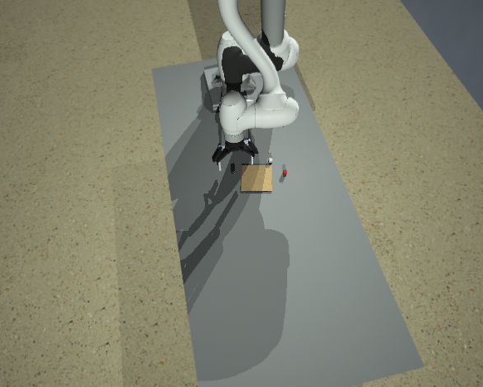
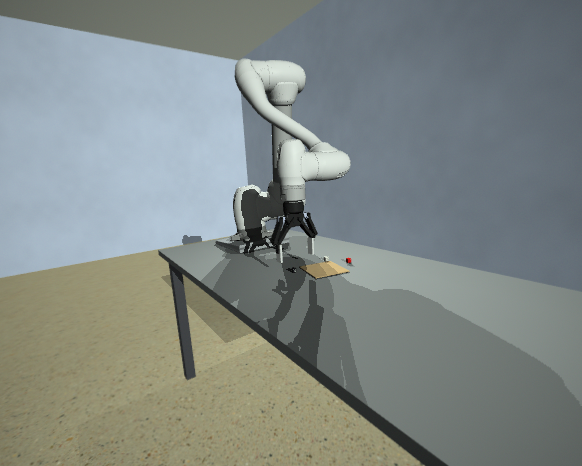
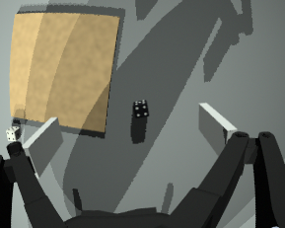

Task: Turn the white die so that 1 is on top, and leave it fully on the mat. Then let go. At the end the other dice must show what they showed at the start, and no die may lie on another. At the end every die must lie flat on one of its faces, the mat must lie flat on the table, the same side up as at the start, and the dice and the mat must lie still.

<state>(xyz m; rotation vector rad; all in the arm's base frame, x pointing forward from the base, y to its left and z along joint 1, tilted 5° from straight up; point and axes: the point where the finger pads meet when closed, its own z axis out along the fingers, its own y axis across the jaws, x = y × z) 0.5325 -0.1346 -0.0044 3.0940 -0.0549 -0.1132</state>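
Now: the black die 5 cm below my hand and 1 cm to the right of it. Also, from my hand: white die 17 cm to the left, 5 cm below, 1 cm behind; then tan mat 8 cm to the left, 6 cm below, 6 cm ahead; then red die 22 cm to the left, 7 cm ahead, 5 cm below.
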